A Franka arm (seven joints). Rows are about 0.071 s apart.
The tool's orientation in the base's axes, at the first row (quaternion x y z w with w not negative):
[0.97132, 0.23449, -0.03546, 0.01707]
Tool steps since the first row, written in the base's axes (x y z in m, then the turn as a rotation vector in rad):
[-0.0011, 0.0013, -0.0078, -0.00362, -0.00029, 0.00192]
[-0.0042, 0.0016, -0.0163, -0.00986, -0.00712, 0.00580]
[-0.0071, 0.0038, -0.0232, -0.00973, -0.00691, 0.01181]
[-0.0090, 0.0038, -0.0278, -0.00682, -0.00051, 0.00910]
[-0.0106, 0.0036, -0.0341, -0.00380, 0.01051, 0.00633]
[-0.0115, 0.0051, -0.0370, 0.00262, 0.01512, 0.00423]
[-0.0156, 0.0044, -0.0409, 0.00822, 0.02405, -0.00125]
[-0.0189, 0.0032, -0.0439, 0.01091, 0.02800, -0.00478]
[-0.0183, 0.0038, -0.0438, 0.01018, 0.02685, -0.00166]
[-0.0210, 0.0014, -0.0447, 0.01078, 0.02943, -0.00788]
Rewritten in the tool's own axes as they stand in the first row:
[0.0002, -0.0018, 0.0078, -0.00349, -0.00136, -0.00168]
[-0.0017, -0.0036, 0.0164, -0.01243, 0.00193, -0.00483]
[-0.0028, -0.0070, 0.0234, -0.01268, 0.00190, -0.01084]
[-0.0041, -0.0080, 0.0281, -0.00698, -0.00251, -0.00863]
[-0.0052, -0.0086, 0.0345, 0.00092, -0.01098, -0.00660]
[-0.0050, -0.0104, 0.0373, 0.00887, -0.01218, -0.00513]
[-0.0087, -0.0117, 0.0415, 0.01832, -0.01766, -0.00045]
[-0.0119, -0.0122, 0.0448, 0.02277, -0.02000, 0.00271]
[-0.0111, -0.0125, 0.0446, 0.02136, -0.01926, -0.00030]
[-0.0146, -0.0116, 0.0458, 0.02354, -0.02138, 0.00573]

